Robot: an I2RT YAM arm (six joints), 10 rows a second.
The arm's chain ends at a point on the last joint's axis. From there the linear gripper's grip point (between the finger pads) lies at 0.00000 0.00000 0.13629 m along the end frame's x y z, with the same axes.
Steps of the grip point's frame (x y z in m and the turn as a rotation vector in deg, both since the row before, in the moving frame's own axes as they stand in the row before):
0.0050 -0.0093 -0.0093 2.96 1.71 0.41
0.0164 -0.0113 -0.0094 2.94 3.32 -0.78
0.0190 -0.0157 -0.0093 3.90 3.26 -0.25
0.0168 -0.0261 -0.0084 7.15 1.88 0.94
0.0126 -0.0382 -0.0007 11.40 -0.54 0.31
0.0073 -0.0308 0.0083 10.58 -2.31 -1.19
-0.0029 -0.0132 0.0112 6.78 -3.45 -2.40
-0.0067 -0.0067 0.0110 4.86 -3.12 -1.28
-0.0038 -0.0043 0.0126 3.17 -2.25 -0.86
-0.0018 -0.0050 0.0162 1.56 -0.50 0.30
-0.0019 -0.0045 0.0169 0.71 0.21 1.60
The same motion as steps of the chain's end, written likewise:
0.0009 -0.0023 -0.0091 2.96 1.71 0.41
0.0086 -0.0043 -0.0090 2.94 3.32 -0.78
0.0113 -0.0064 -0.0088 3.90 3.26 -0.25
0.0122 -0.0092 -0.0073 7.15 1.88 0.94
0.0138 -0.0113 0.0020 11.40 -0.54 0.31
0.0130 -0.0058 0.0107 10.58 -2.31 -1.19
0.0056 0.0027 0.0124 6.78 -3.45 -2.40
0.0008 0.0048 0.0117 4.86 -3.12 -1.28
0.0016 0.0032 0.0129 3.17 -2.25 -0.86
-0.0006 -0.0013 0.0163 1.56 -0.50 0.30
-0.0024 -0.0028 0.0169 0.71 0.21 1.60

